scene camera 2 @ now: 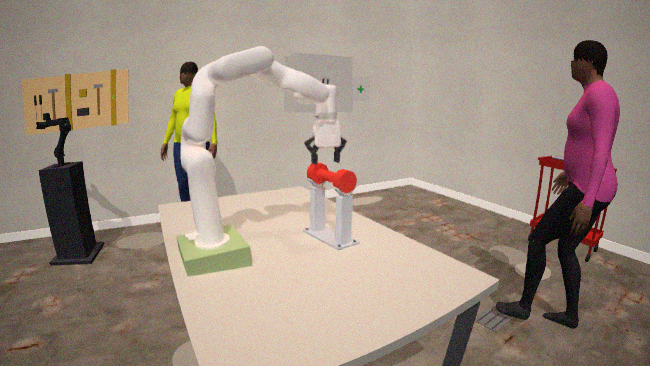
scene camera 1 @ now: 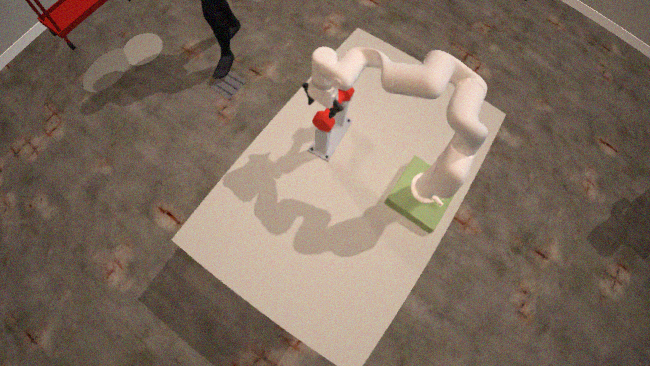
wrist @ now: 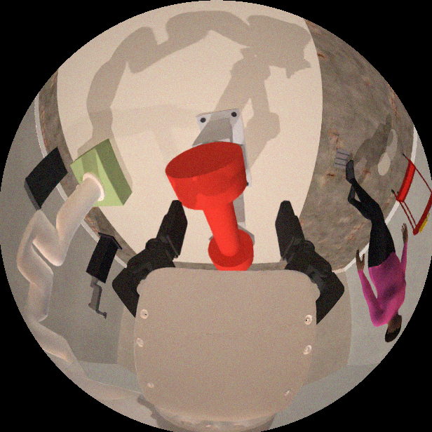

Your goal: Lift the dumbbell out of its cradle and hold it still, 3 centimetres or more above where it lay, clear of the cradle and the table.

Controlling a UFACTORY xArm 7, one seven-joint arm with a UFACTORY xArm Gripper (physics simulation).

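Places are measured from the arm's base along level axes (x ahead, y left, z up), in millimetres.
Where they show: gripper, fingertip midpoint: (scene camera 2: 325, 163) (scene camera 1: 321, 109); arm's base at its link origin: (scene camera 2: 212, 241) (scene camera 1: 425, 188).
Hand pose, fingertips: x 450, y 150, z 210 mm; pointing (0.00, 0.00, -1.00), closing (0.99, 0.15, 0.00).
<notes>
Each offset is from my fingertips to the top centre of the thing. Level surfaces: height alone.
A red dumbbell @[dx -3, dy -61, dz +0 mm] (scene camera 1: 324, 121) (scene camera 2: 330, 175) (wrist: 223, 225) lies level across the tops of the two posts of a light grey cradle @[dx -2, dy -61, dz -55 mm] (scene camera 1: 323, 144) (scene camera 2: 344, 220) (wrist: 238, 132). The cradle stands on the pale table @[dz -273 mm] (scene camera 1: 280, 280) (scene camera 2: 300, 300) (wrist: 280, 175). My gripper (scene camera 1: 321, 109) (scene camera 2: 325, 161) (wrist: 230, 211) is open and empty, pointing down a little above the dumbbell. In the wrist view the handle shows between the two black fingers, slightly nearer the left one. In scene camera 1 the gripper and wrist hide part of the handle.
The arm stands on a green block (scene camera 1: 410, 207) (scene camera 2: 220, 260) (wrist: 115, 170) on the table. A person in pink (scene camera 2: 592, 125) (wrist: 387, 280) stands on the floor beyond the table edge, near a red cart (scene camera 2: 550, 162) (wrist: 406, 182). A black pedestal (scene camera 2: 67, 215) stands behind the table.
</notes>
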